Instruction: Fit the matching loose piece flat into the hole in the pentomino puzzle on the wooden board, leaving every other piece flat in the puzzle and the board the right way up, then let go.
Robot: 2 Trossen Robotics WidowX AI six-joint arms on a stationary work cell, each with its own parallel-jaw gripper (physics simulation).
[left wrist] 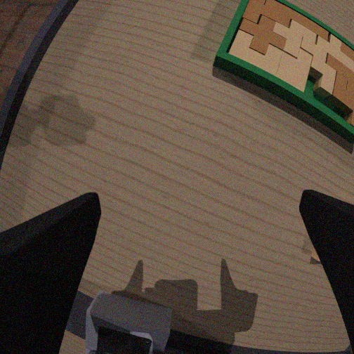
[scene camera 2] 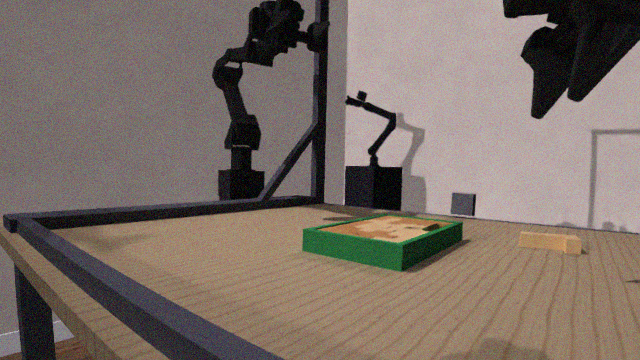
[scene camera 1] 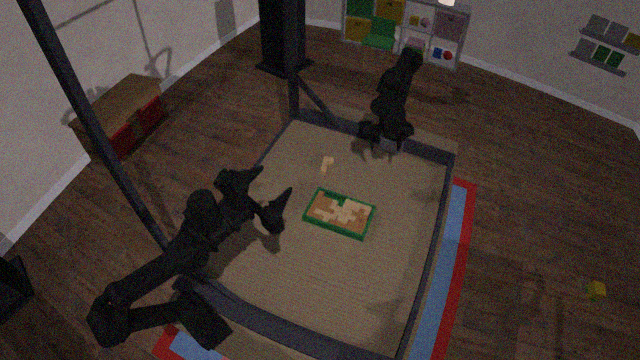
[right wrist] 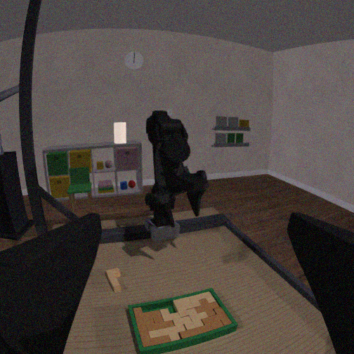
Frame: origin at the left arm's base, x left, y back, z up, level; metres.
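Seen in the pictures: left gripper, fingertip midpoint: (scene camera 2: 552, 110) (scene camera 1: 385, 150); right gripper, fingertip midpoint: (scene camera 2: 310, 17) (scene camera 1: 276, 177); right arm's base, origin of the base link: (scene camera 2: 241, 170) (scene camera 1: 202, 322).
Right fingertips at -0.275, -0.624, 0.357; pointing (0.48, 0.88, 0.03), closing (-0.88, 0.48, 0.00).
Pixels of each thing's middle, then the offset from my right fingertips to it, as dx, dy, dz. "*": a spot on its surface instead. Level surfaces: height alone.
- loose light-wood piece, body centre: (scene camera 2: 549, 242) (scene camera 1: 327, 165) +0.036, +0.427, -0.400
- green-framed puzzle, body centre: (scene camera 2: 390, 235) (scene camera 1: 339, 213) +0.125, +0.213, -0.395
- hole, surface spot: (scene camera 1: 334, 198) * +0.094, +0.278, -0.402
- wooden table, its level: dz -0.410
The loose light-wood piece (scene camera 1: 326, 164) (scene camera 2: 547, 241) (right wrist: 114, 281), a bar with a short foot at one end, lies on the table apart from the puzzle; in the left wrist view a finger mostly hides it. The green-framed puzzle (scene camera 1: 335, 230) (scene camera 2: 350, 250) (left wrist: 260, 77) (right wrist: 187, 341) lies upright, with a hole (scene camera 1: 334, 198) (right wrist: 162, 306) along one long side and brown and light pieces in it. My left gripper (scene camera 2: 556, 107) (left wrist: 205, 202) is open and empty above the table. My right gripper (scene camera 1: 275, 179) (right wrist: 198, 224) is open and empty, raised above the table.
The wooden table (scene camera 1: 300, 290) (scene camera 2: 475, 305) has a dark metal frame (scene camera 1: 280, 327) (scene camera 2: 100, 275) along its edges. A dark upright post (scene camera 2: 320, 100) rises at a corner. A shelf unit (right wrist: 92, 146) stands beyond the table.
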